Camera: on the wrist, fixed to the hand. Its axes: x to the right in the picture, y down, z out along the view.
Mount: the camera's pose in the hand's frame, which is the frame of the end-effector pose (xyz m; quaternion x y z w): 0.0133 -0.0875 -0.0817 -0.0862 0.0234 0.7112 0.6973
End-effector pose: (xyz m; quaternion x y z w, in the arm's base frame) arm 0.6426 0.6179 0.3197 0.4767 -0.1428 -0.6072 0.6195
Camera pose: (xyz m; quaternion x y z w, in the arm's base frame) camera 0.6534 0.6569 0.2063 0.1916 -0.3717 0.0160 0.9082
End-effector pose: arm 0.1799 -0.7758 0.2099 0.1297 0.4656 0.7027 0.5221
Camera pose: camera 0.1733 -0.8050 0.0932 -0.3601 -0.1841 -0.9045 0.1354
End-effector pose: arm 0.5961 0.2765 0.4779 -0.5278 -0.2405 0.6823 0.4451
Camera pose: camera 0.7027 0.3191 0.5143 0.5934 -0.1593 -0.7592 0.2147
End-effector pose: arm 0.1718 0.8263 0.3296 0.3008 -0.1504 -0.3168 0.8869
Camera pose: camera 0.1779 0.7993 0.2124 0.0337 -0.2707 0.4039 0.8732
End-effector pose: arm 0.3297 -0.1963 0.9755 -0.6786 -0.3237 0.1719 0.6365
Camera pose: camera 0.3729 -0.2508 1.0739 -0.7623 0.2570 0.5288 0.2707
